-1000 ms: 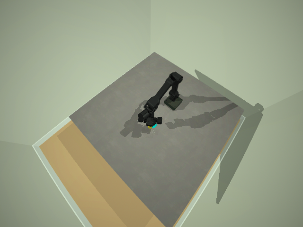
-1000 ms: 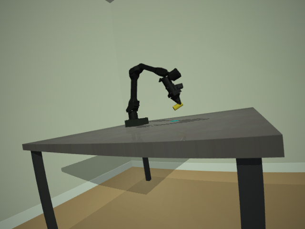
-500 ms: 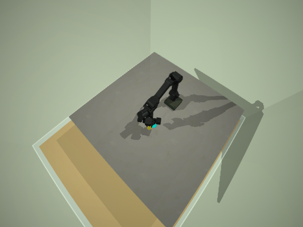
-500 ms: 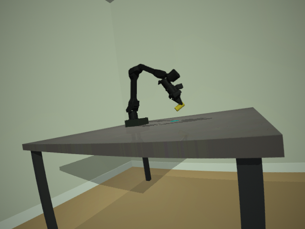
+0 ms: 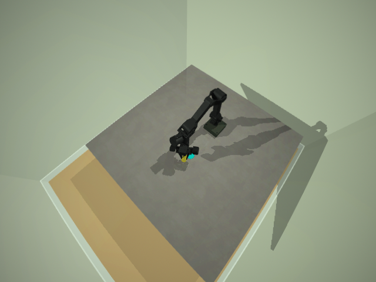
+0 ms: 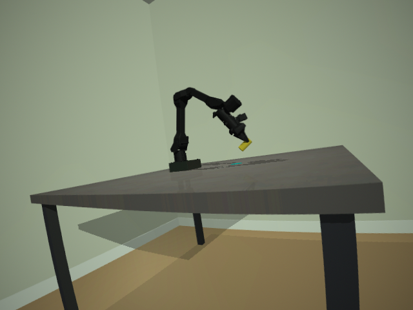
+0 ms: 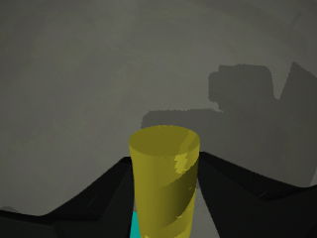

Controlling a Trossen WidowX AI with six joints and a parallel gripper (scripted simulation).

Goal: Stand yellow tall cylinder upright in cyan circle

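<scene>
Now: the cyan circle 10 cm below my gripper tip, 8 cm behind it and 1 cm to the left of it. Round my gripper tip: yellow tall cylinder: 1 cm to the right, 1 cm below, 1 cm behind.
</scene>
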